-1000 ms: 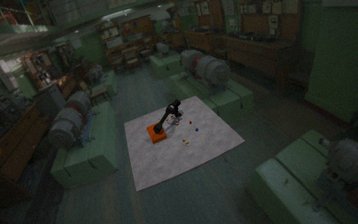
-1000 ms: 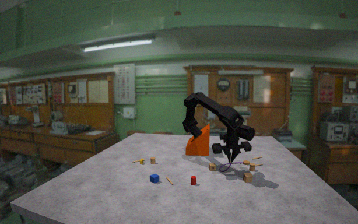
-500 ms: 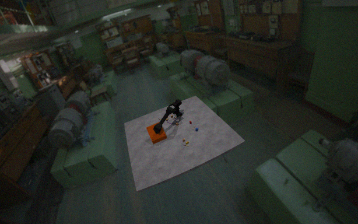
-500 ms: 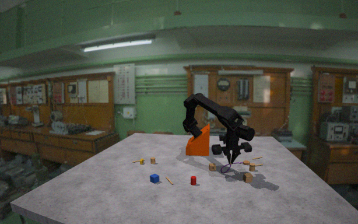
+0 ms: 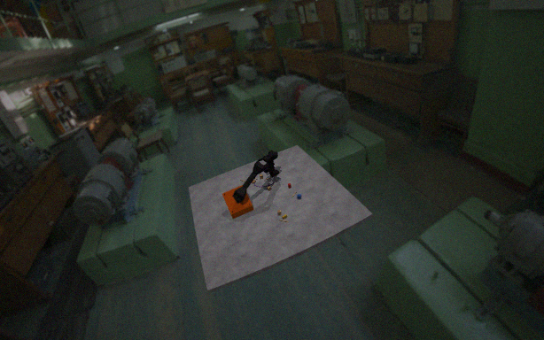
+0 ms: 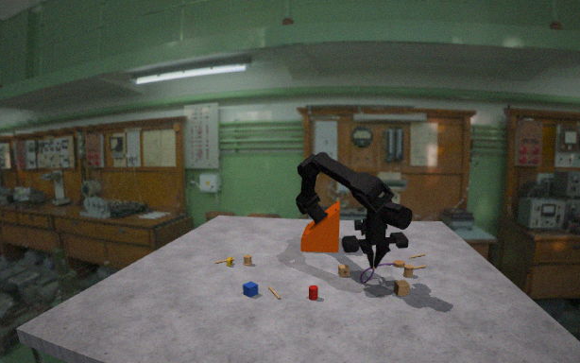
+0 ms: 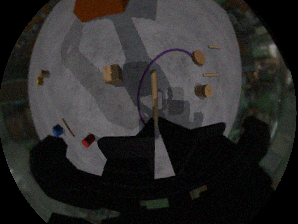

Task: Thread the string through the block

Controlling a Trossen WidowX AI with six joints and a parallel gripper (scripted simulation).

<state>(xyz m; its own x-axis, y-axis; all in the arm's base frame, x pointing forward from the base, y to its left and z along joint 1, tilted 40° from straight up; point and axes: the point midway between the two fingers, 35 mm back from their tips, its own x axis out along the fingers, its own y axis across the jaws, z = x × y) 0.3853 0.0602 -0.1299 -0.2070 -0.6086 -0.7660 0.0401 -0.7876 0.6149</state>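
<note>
Right now my gripper tip is 7 cm short of the red cylinder, 18 cm to the left of it and 4 cm above it. From my gripper tip the other things lie so: blue cube: 5 cm ahead, 36 cm to the right, 4 cm below; thin wooden stick: 2 cm behind; round wooden button: 14 cm behind, 13 cm to the left, 5 cm below.
</note>
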